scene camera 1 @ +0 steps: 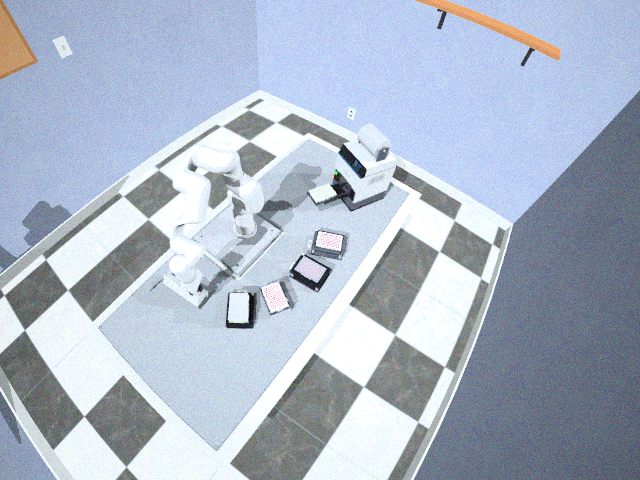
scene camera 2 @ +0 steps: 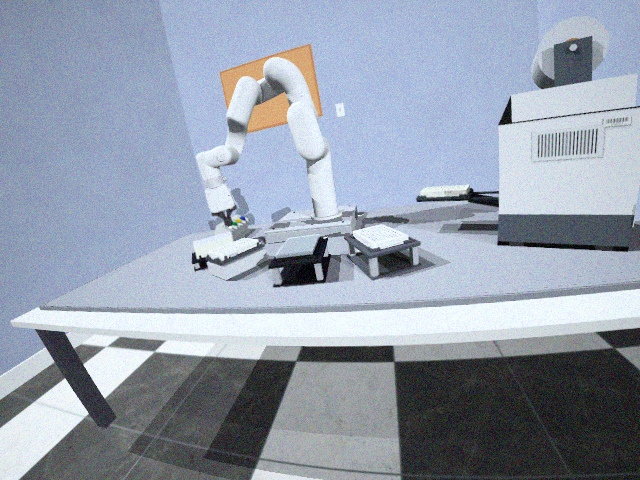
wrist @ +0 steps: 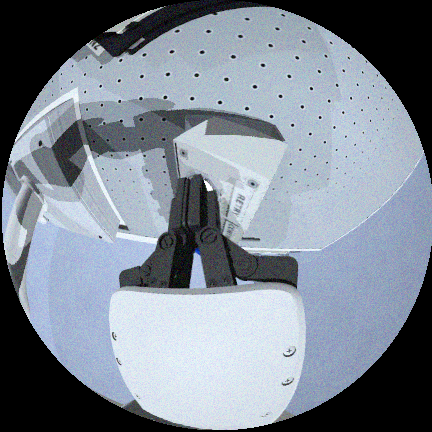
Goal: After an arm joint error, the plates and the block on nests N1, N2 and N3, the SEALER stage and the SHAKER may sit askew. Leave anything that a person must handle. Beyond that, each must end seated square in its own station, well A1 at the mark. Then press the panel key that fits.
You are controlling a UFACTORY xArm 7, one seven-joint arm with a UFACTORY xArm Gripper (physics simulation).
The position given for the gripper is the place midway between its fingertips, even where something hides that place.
Labels:
The gripper (scene camera 2: 229, 226) is shut and touches a button box (wrist: 237, 157).

